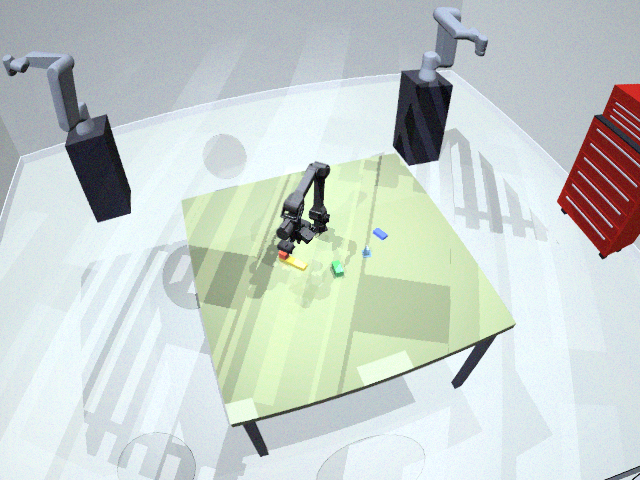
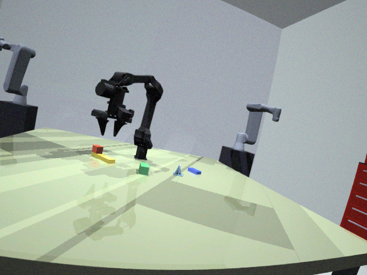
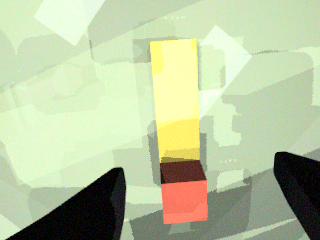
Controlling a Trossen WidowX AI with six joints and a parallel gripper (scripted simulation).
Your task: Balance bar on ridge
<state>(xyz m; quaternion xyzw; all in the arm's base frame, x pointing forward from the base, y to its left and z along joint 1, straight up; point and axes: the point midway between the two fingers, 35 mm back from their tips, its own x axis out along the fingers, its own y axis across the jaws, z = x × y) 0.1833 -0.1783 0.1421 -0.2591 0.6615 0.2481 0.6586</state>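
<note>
Now: the yellow bar 9 cm below my gripper tip, 3 cm behind it and 2 cm to the right of it. Round my gripper tip: blue block (44 cm to the left, 10 cm below, 4 cm behind); then green block (17 cm to the left, 10 cm ahead, 9 cm below).
</note>
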